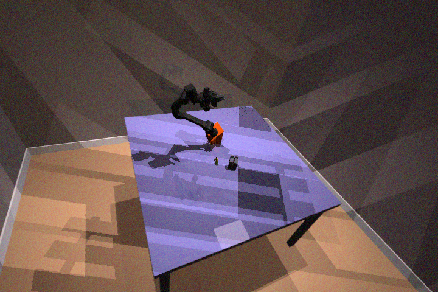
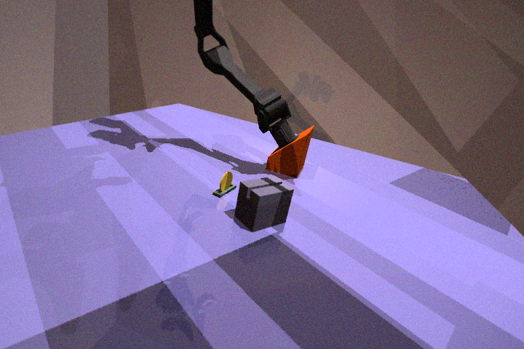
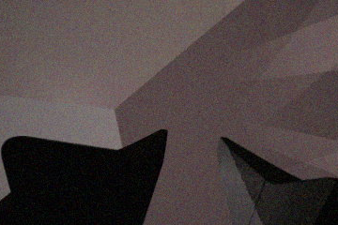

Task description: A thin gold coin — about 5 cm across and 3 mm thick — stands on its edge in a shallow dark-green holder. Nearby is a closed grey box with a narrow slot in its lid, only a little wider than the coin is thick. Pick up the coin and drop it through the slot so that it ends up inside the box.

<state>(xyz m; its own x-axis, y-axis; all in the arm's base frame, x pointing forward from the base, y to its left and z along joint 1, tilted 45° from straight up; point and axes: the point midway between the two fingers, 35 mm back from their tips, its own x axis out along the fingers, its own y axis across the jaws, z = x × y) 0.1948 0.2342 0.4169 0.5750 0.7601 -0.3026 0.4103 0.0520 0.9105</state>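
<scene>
The coin lies 2 cm ahead of my gripper tip, 3 cm to the left of it and 52 cm below it.
</scene>
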